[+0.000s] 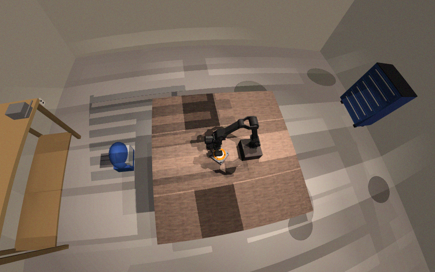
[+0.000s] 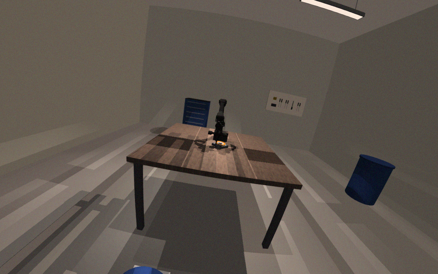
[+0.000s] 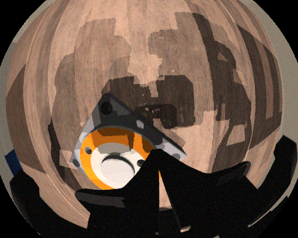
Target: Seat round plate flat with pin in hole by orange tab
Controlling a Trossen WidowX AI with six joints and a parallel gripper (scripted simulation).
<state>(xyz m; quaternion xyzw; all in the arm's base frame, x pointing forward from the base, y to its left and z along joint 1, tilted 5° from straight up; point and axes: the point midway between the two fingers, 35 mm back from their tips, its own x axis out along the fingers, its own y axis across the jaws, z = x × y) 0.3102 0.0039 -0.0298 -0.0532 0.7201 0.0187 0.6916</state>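
Now: gripper tip 2 cm to the right of the round plate, 2 cm past it and 1 cm above it.
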